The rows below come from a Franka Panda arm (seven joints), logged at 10 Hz.
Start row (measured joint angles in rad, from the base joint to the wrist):
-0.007, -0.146, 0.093, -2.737, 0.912, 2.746, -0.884
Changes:
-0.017, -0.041, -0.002, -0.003, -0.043, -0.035, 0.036
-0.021, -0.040, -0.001, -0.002, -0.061, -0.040, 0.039
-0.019, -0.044, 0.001, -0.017, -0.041, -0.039, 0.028
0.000, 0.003, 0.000, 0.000, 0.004, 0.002, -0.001
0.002, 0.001, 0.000, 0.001, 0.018, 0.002, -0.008
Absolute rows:
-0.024, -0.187, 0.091, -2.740, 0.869, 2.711, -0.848
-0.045, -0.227, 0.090, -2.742, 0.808, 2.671, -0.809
-0.064, -0.271, 0.091, -2.759, 0.767, 2.632, -0.781
-0.064, -0.268, 0.091, -2.759, 0.771, 2.634, -0.782
-0.062, -0.267, 0.091, -2.758, 0.789, 2.636, -0.790

